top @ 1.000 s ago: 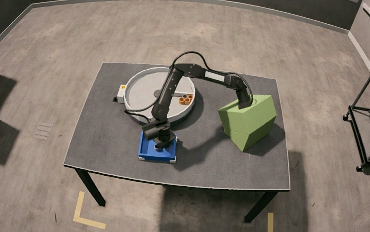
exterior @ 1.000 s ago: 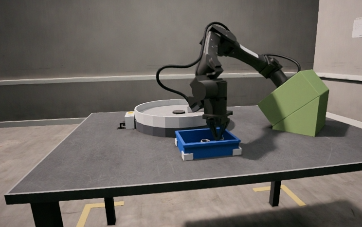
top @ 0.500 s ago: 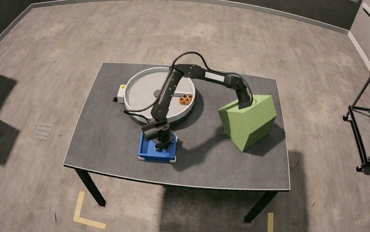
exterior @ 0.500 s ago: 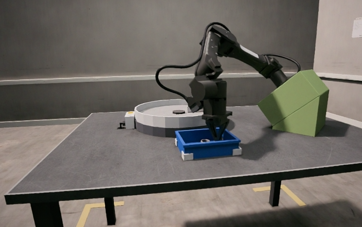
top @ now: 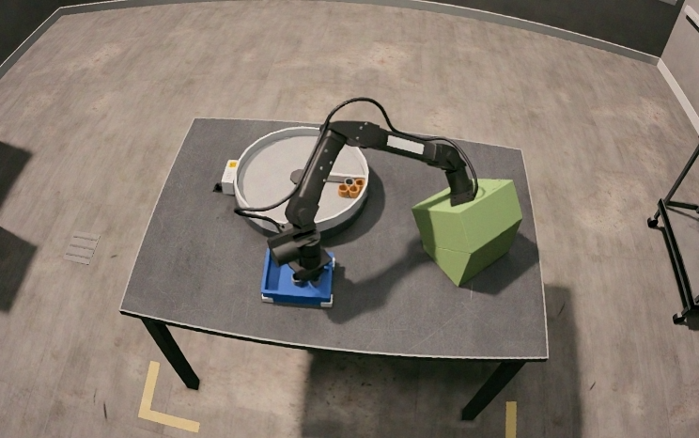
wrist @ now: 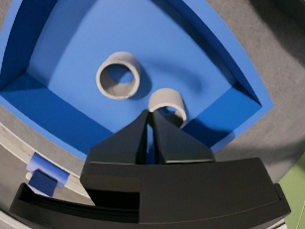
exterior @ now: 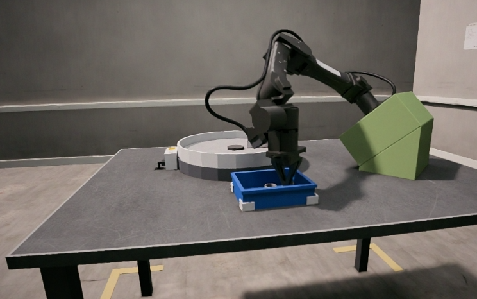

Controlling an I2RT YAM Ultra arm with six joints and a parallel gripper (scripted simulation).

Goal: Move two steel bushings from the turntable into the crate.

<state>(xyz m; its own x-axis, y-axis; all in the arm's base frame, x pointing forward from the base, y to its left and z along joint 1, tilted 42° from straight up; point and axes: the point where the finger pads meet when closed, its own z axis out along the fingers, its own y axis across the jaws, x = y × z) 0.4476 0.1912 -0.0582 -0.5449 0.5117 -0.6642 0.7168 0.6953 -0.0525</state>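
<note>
Right now the blue crate is 40 mm ahead of my hand, 10 mm to the right of it and 10 mm below it. Also, from my hand: round turntable: 360 mm to the right, 40 mm ahead, 20 mm above.
</note>
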